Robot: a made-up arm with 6 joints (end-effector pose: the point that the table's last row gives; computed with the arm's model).
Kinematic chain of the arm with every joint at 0, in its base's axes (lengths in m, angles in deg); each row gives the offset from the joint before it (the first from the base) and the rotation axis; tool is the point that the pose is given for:
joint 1: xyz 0 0 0.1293 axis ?
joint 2: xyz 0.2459 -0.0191 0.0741 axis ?
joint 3: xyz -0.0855 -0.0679 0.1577 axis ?
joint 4: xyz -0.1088 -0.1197 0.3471 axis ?
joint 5: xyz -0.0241 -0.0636 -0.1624 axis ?
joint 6: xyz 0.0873 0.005 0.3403 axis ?
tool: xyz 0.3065 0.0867 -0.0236
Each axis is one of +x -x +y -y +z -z.
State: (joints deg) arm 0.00 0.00 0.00 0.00 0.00 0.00
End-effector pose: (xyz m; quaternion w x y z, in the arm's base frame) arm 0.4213 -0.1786 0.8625 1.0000 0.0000 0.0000 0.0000
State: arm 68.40 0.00 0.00 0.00 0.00 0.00
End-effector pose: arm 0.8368 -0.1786 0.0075 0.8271 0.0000 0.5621 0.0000
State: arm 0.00 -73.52 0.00 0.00 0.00 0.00
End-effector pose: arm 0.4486 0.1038 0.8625 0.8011 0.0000 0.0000 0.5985
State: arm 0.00 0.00 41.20 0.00 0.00 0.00
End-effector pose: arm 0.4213 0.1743 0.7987 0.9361 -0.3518 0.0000 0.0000
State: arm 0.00 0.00 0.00 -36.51 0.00 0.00
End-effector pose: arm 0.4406 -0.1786 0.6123 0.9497 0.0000 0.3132 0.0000
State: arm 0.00 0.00 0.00 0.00 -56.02 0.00
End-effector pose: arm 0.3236 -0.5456 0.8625 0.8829 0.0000 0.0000 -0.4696
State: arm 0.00 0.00 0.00 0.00 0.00 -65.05
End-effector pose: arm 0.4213 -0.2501 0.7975 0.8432 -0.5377 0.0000 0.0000
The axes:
joint 1: +y
joint 2: -z
joint 3: -x
joint 4: -y
joint 5: +z
joint 6: +x

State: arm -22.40 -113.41 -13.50 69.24 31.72 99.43
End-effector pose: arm 0.1625 -0.2476 1.2192 0.0683 -0.3621 -0.3647 -0.8551
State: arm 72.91 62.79 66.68 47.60 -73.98 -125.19
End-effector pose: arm 0.9642 0.2703 0.1928 0.3799 0.8963 -0.1935 0.1222
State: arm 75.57 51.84 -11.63 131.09 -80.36 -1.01
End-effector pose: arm 0.3107 -0.1293 0.7622 0.5962 -0.0504 -0.6306 -0.4943
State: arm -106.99 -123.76 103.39 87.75 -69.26 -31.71
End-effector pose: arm -0.5782 -0.5842 -0.1107 0.3834 0.1625 0.6280 -0.6574
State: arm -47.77 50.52 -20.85 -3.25 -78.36 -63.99
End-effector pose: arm -0.5935 -0.4086 0.1223 0.6283 0.2119 0.2999 -0.6858
